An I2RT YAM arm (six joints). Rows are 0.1 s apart.
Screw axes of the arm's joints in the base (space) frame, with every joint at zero. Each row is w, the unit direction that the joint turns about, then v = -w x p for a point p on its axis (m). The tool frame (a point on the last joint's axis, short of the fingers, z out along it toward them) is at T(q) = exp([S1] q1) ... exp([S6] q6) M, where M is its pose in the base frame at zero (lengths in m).
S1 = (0, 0, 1, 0, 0, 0)
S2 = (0, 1, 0, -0.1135, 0, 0.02)
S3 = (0, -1, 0, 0.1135, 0, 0.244)
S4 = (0, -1, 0, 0.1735, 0, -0.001)
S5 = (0, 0, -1, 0, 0.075, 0)
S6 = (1, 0, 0, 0, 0.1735, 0)
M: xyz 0.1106 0 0.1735 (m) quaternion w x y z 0.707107 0 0.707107 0
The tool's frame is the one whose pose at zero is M.
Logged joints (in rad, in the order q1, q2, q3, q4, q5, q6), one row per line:
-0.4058 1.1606 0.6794 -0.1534 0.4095 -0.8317
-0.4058 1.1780 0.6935 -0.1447 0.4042 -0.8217
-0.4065 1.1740 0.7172 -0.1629 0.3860 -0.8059
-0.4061 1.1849 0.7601 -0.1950 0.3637 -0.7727
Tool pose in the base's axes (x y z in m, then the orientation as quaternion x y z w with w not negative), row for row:
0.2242 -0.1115 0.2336 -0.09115 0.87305 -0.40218 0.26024
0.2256 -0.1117 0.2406 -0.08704 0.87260 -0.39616 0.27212
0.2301 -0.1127 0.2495 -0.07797 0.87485 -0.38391 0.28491
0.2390 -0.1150 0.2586 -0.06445 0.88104 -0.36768 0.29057
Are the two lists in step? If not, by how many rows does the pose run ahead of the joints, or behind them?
The pose runs 1 row ahead of the joints: the pose in row i belongs to the joints in row i + 1.
